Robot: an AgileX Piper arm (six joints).
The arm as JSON. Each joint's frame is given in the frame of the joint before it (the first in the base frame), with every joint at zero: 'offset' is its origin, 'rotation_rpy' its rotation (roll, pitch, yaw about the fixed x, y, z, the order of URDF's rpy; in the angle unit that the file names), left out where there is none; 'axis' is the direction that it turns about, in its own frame. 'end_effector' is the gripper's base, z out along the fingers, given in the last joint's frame.
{
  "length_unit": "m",
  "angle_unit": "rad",
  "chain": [
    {
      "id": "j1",
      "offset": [
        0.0,
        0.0,
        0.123
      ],
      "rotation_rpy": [
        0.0,
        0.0,
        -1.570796
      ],
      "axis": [
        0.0,
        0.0,
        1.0
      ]
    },
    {
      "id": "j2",
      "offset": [
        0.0,
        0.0,
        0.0
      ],
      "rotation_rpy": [
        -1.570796,
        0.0,
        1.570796
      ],
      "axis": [
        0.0,
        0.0,
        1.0
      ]
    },
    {
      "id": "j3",
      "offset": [
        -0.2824,
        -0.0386,
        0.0
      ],
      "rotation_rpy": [
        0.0,
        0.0,
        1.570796
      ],
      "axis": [
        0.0,
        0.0,
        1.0
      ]
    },
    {
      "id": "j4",
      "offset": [
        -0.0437,
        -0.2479,
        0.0
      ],
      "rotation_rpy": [
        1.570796,
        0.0,
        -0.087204
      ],
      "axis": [
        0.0,
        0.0,
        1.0
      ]
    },
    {
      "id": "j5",
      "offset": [
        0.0,
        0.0,
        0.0
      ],
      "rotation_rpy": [
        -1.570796,
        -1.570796,
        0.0
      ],
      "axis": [
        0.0,
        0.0,
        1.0
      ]
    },
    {
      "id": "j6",
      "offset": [
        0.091,
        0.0,
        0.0
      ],
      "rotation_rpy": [
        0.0,
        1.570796,
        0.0
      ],
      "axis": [
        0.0,
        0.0,
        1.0
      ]
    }
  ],
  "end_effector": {
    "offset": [
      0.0,
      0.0,
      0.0
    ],
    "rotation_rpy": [
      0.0,
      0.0,
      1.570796
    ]
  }
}
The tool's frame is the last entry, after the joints.
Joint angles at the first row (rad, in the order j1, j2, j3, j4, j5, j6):
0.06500, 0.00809, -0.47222, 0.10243, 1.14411, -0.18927
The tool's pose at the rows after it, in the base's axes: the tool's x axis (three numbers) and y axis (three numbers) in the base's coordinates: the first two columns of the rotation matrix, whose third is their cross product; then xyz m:
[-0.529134 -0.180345 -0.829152 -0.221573 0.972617 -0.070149 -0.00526 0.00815 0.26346]
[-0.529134 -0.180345 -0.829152 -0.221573 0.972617 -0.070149 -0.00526 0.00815 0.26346]
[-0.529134 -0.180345 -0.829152 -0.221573 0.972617 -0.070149 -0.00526 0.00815 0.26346]
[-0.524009 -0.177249 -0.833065 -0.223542 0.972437 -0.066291 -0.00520 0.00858 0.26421]
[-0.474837 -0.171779 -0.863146 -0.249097 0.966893 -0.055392 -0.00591 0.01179 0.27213]
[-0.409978 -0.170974 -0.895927 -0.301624 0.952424 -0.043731 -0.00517 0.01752 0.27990]
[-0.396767 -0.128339 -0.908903 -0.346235 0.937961 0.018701 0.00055 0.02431 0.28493]
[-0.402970 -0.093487 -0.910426 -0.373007 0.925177 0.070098 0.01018 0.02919 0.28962]
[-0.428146 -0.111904 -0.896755 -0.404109 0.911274 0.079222 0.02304 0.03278 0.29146]
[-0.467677 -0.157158 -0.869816 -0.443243 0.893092 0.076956 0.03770 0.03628 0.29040]
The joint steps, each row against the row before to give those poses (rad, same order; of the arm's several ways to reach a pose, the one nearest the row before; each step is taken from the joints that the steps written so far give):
-0.00005, -0.00001, 0.00001, 0.00004, 0.00001, -0.00004
0.00000, 0.00000, 0.00000, 0.00000, 0.00000, 0.00000
0.00000, 0.00000, 0.00000, 0.00000, 0.00000, 0.00000
0.00003, 0.00000, -0.00127, 0.00540, -0.00473, 0.00003
-0.00001, 0.00002, -0.01803, 0.04202, -0.03319, -0.02062
0.00008, 0.00393, -0.01004, 0.07708, -0.05063, -0.05074
-0.00002, 0.03377, 0.00000, 0.09208, -0.04220, -0.01868
-0.00009, 0.05430, 0.00001, 0.07020, -0.04432, -0.01958
-0.00003, 0.07471, -0.00001, 0.04826, -0.02549, -0.05846
0.00019, 0.08885, 0.00002, 0.04140, -0.00815, -0.07809

